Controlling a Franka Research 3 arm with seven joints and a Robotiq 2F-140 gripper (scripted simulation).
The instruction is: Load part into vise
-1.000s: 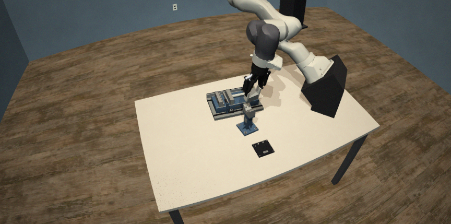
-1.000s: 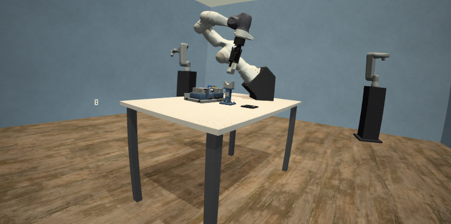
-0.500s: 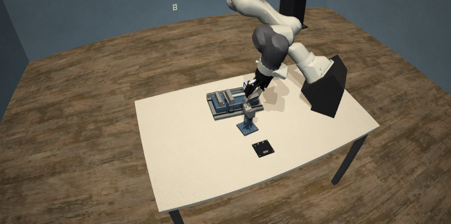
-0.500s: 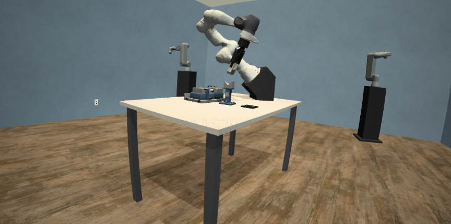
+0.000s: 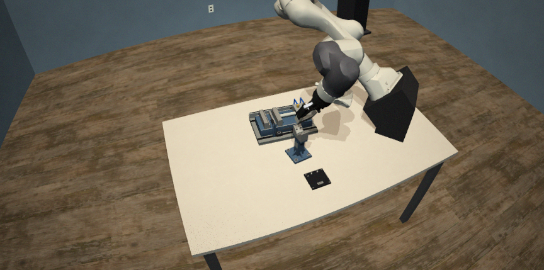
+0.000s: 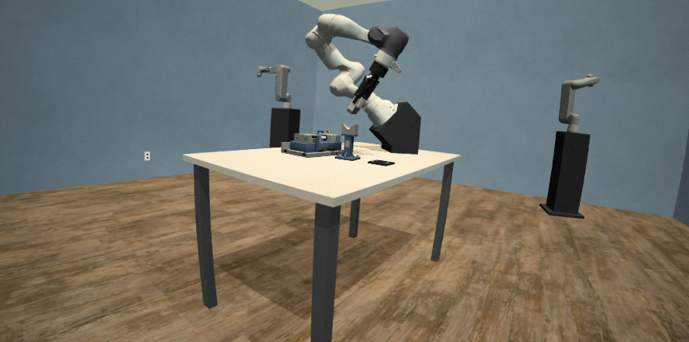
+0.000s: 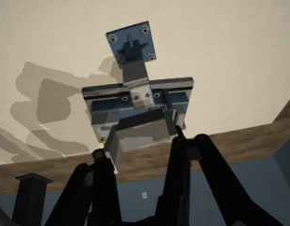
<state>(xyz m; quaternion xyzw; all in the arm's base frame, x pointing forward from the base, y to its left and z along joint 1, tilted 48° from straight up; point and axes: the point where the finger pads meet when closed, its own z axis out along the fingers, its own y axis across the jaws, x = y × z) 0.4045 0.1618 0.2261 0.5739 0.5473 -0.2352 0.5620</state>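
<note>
The part lies 2 cm to the right of my hand and 2 cm below it. The rest, counted from my hand: black infeed plate: 2 cm ahead, 14 cm to the left, 25 cm below; then vise: 5 cm behind, 21 cm to the right, 21 cm below; then air cylinder: 14 cm behind, 18 cm to the right, 18 cm below.
</note>
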